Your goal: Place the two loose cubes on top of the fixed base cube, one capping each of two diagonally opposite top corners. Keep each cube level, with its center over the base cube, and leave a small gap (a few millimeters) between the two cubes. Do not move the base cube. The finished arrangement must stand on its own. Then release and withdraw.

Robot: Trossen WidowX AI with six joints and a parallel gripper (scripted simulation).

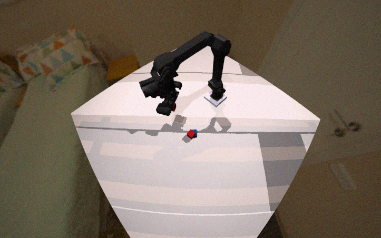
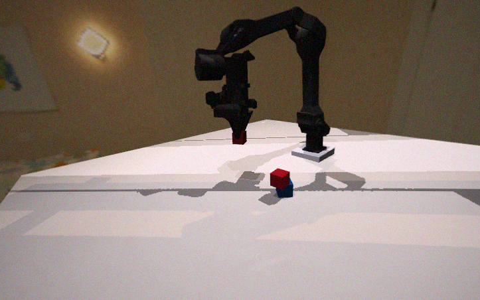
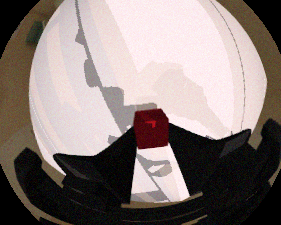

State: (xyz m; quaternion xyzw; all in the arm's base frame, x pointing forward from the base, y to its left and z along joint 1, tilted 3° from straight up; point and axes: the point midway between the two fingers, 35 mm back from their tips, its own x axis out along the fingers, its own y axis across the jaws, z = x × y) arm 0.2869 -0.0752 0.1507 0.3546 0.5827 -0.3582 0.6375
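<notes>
My gripper tip is 160 mm to the right of the blue base cube and 100 mm above it.
</notes>
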